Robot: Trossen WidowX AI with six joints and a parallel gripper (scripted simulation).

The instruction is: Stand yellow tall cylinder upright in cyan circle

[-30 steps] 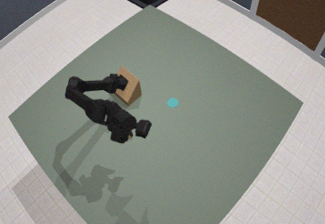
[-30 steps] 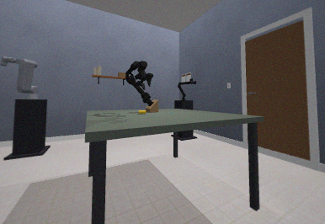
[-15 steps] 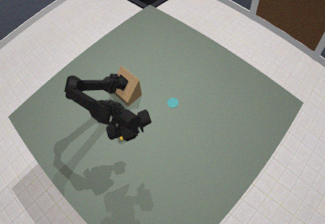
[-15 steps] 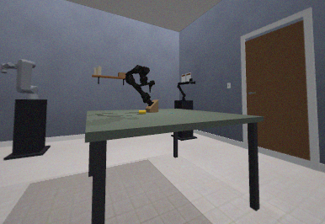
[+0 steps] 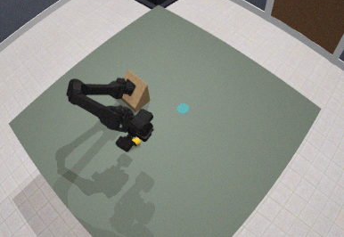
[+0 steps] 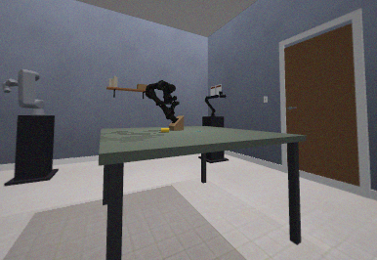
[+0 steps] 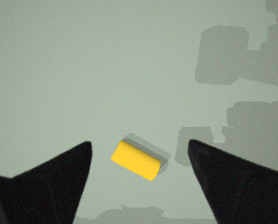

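The yellow tall cylinder is 6 cm behind my hand, 1 cm to the right of it and 17 cm below it. Also, from my hand: cyan circle: 3 cm behind, 30 cm to the left, 18 cm below.
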